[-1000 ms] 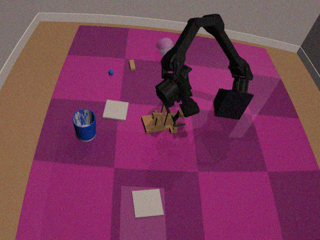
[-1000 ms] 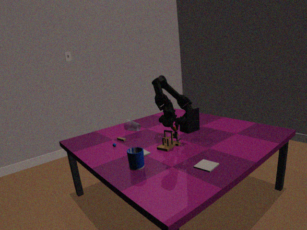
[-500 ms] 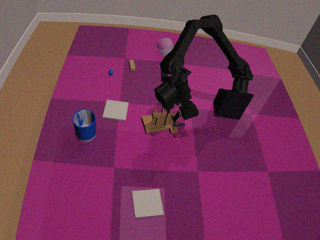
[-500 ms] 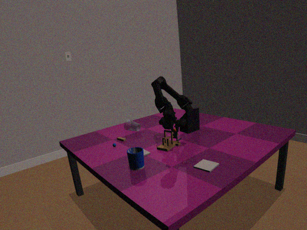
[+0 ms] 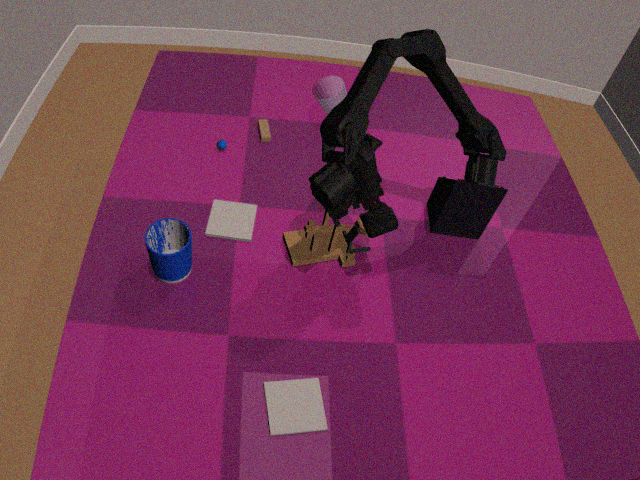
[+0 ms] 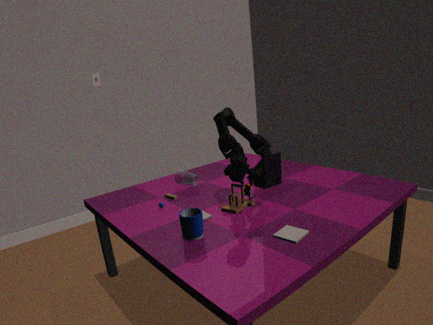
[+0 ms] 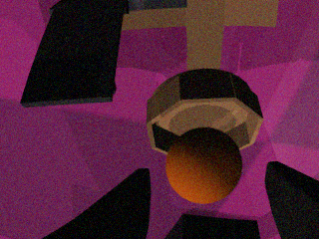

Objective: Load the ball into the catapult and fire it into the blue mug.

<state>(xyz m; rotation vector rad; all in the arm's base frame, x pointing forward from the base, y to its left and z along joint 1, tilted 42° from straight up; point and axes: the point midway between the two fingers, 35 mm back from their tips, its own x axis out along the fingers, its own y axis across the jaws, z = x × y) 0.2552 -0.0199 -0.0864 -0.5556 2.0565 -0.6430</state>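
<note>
My gripper tip is now 1 cm above the orange ball. The rest, counted from my gripper tip: wooden catapult: 7 cm ahead, 2 cm to the left, 2 cm below; wooden block: 36 cm to the right, 19 cm ahead, 7 cm below; blue mug: 42 cm ahead, 5 cm to the left, 5 cm below.
</note>
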